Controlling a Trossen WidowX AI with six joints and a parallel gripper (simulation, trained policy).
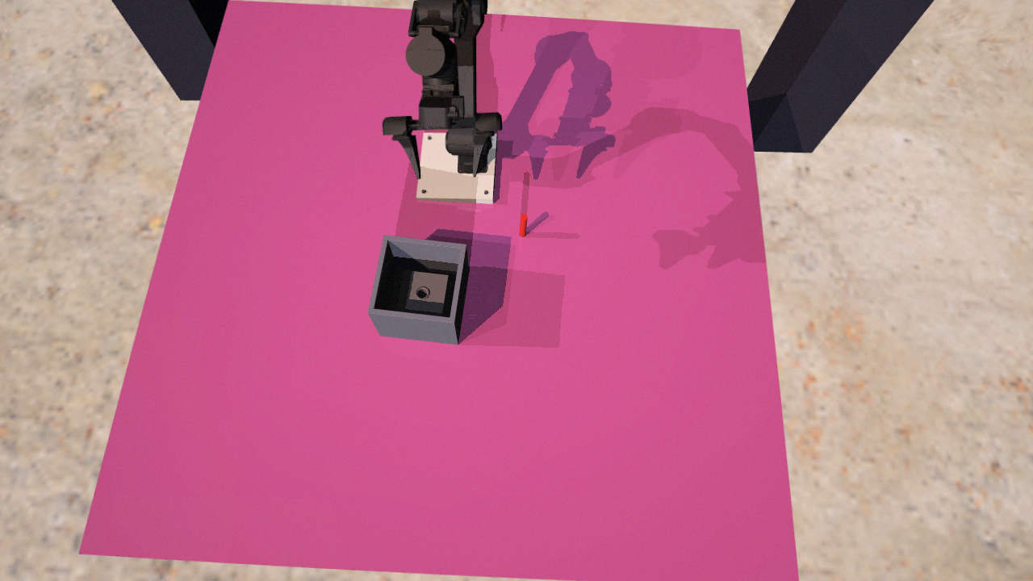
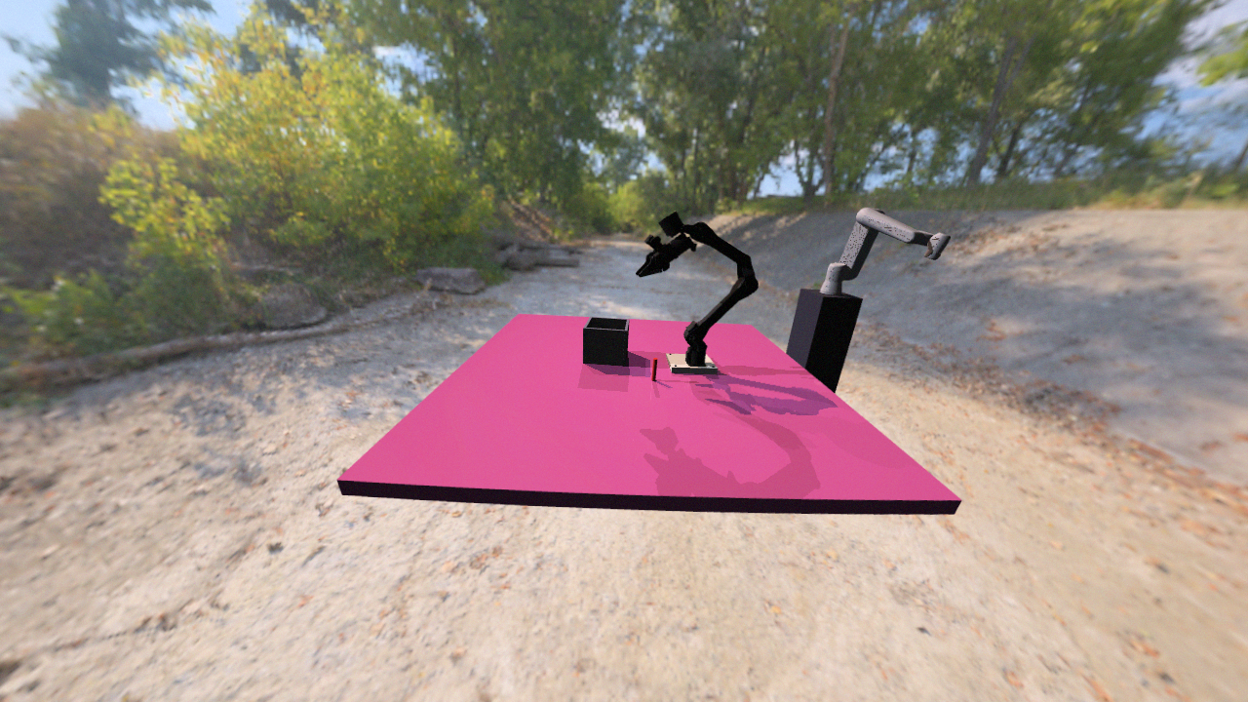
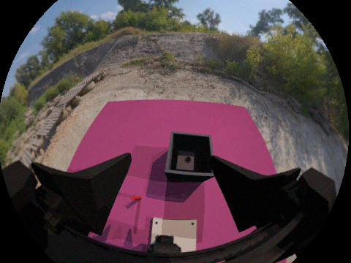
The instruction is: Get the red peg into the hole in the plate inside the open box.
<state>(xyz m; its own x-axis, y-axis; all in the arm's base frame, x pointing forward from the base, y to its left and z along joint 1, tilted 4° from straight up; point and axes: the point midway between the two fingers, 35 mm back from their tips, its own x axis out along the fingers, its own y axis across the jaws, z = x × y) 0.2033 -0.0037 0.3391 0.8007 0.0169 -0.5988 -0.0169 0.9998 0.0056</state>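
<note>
Right now my gripper tip is 70 mm past the red peg, 140 mm to the right of it and 290 mm above it. From my gripper tip the other things lie so: grey plate 100 mm ahead, 60 mm to the right, 290 mm below.
</note>
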